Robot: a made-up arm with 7 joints. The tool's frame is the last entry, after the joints. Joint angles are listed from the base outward.
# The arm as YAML. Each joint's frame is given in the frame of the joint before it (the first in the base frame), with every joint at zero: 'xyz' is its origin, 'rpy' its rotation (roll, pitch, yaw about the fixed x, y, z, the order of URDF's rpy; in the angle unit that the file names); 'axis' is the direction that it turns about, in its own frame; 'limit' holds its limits. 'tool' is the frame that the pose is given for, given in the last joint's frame.
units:
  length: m
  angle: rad
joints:
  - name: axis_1
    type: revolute
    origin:
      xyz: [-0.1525, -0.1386, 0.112]
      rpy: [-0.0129, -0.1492, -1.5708]
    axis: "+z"
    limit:
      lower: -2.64
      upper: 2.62
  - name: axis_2
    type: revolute
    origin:
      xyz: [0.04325, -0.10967, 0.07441]
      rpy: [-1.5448, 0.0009, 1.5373]
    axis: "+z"
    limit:
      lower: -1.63
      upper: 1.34
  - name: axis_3
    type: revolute
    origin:
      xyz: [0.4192, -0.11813, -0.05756]
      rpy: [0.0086, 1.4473, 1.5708]
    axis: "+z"
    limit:
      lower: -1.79
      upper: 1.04
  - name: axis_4
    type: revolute
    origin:
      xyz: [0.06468, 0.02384, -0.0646]
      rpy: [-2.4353, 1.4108, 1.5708]
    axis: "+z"
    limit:
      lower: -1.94
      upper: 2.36
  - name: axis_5
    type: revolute
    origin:
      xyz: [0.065, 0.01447, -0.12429]
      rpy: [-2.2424, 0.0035, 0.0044]
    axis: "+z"
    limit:
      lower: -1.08
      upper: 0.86
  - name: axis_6
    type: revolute
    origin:
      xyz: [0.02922, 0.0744, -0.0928]
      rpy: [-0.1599, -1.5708, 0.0]
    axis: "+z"
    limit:
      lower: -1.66
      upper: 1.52
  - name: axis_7
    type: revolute
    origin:
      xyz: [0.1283, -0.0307, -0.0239]
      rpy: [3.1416, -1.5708, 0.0]
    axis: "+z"
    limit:
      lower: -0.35
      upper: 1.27
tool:
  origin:
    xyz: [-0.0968, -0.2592, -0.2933]
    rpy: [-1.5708, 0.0, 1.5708]
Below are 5 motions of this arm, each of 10 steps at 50 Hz.
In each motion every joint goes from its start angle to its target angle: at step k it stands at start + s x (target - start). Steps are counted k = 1, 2, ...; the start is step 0. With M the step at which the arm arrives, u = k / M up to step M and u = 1 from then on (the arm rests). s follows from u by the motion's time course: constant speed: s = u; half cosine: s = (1 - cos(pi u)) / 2; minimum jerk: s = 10 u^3 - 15 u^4 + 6 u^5.
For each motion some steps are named. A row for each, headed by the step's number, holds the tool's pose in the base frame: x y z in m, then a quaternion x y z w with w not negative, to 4 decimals.
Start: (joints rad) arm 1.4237 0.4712 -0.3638 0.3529 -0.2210 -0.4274 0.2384
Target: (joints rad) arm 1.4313 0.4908 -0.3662 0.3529 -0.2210 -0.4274 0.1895
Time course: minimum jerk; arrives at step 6
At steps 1, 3, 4, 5, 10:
1: 0.2811 0.0084 0.5161 0.0533 0.4924 0.7616 0.4180
3: 0.2831 0.0185 0.5149 0.0428 0.5011 0.7608 0.4101
4: 0.2842 0.0249 0.5141 0.0362 0.5065 0.7603 0.4052
5: 0.2849 0.0288 0.5136 0.0323 0.5097 0.7599 0.4021
10: 0.2850 0.0296 0.5135 0.0315 0.5103 0.7598 0.4015

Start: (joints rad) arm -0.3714 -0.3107 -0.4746 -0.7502 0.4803 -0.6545 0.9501
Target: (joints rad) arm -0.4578 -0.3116 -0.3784 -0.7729 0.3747 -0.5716 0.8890
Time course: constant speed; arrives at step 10
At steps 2, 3, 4, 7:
2: -0.1052 -0.5338 0.1668 -0.3129 -0.7119 0.4753 0.4115
3: -0.1144 -0.5298 0.1643 -0.3205 -0.7095 0.4649 0.4216
4: -0.1235 -0.5254 0.1618 -0.3281 -0.7070 0.4542 0.4315
7: -0.1496 -0.5107 0.1544 -0.3502 -0.6987 0.4212 0.4602

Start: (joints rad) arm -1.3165 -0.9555 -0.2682 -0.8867 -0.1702 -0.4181 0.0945
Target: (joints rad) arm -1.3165 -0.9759 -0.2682 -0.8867 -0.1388 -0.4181 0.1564
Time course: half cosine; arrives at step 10
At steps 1, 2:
1: -0.3479 0.0180 0.1424 -0.7044 -0.2909 -0.3392 0.5515
2: -0.3486 0.0160 0.1419 -0.7060 -0.2928 -0.3369 0.5498

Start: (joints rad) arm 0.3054 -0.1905 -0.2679 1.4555 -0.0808 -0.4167 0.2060
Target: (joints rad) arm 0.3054 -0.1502 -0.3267 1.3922 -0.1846 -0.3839 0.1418
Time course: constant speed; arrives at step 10
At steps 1, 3, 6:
1: 0.1758 -0.5832 0.7401 0.4948 0.3776 0.4382 0.6485
3: 0.1912 -0.5784 0.7427 0.4836 0.3933 0.4445 0.6433
6: 0.2140 -0.5701 0.7461 0.4663 0.4167 0.4537 0.6349

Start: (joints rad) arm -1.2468 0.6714 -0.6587 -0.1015 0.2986 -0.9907 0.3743
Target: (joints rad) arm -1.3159 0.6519 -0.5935 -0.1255 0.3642 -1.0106 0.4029
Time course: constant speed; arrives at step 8
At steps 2, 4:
2: -0.6426 -0.3434 0.1742 0.1154 -0.3017 0.1155 0.9393
4: -0.6425 -0.3273 0.1689 0.0997 -0.3093 0.1043 0.9400

